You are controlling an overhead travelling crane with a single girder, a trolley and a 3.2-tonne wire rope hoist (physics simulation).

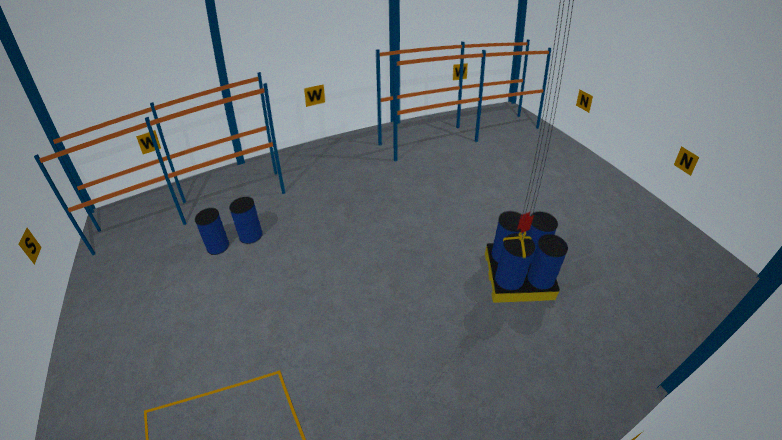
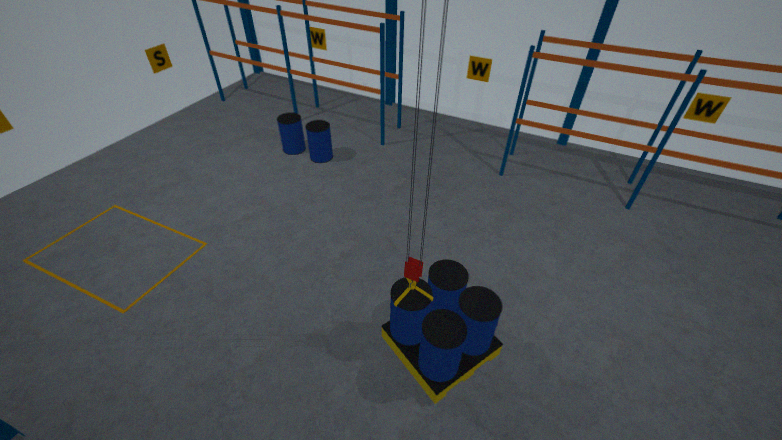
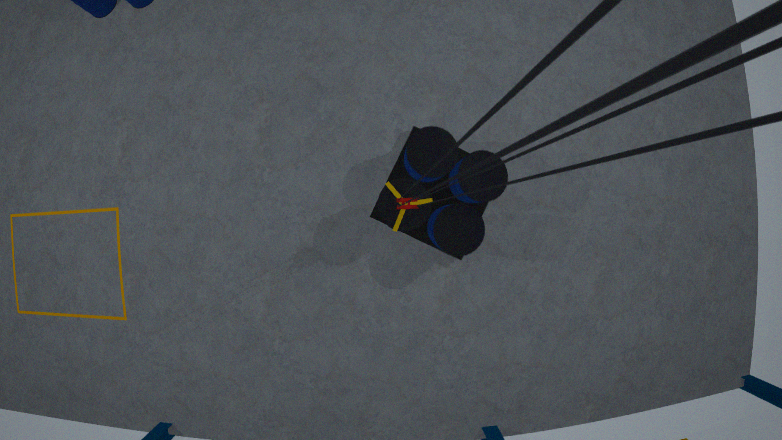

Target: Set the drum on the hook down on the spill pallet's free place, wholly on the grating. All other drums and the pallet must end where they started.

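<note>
The drum on the hook [image 1: 511, 270] [image 2: 407, 322] [image 3: 415, 212] is blue with a black top. It stands upright at one corner of the yellow spill pallet [image 1: 524, 296] [image 2: 408, 366] [image 3: 400, 169], its base at or very near the black grating; a thin gap cannot be told. My yellow three-armed gripper [image 1: 522, 236] [image 2: 412, 285] [image 3: 405, 203], under the red hook block [image 1: 525, 222] [image 2: 413, 269], is shut on its rim. Three other drums stand close by on the pallet: one [image 1: 546, 265] [image 2: 448, 276], another [image 1: 507, 221] [image 2: 440, 350], a third [image 1: 543, 224] [image 2: 480, 303].
Two blue drums [image 1: 211, 232] [image 1: 246, 221] [image 2: 291, 134] [image 2: 319, 142] stand on the floor near a rack [image 1: 165, 170] [image 2: 287, 60]. Another rack [image 1: 480, 97] [image 2: 664, 139] stands along the W wall. A yellow outlined square [image 1: 213, 391] [image 2: 164, 278] [image 3: 121, 262] is on the floor.
</note>
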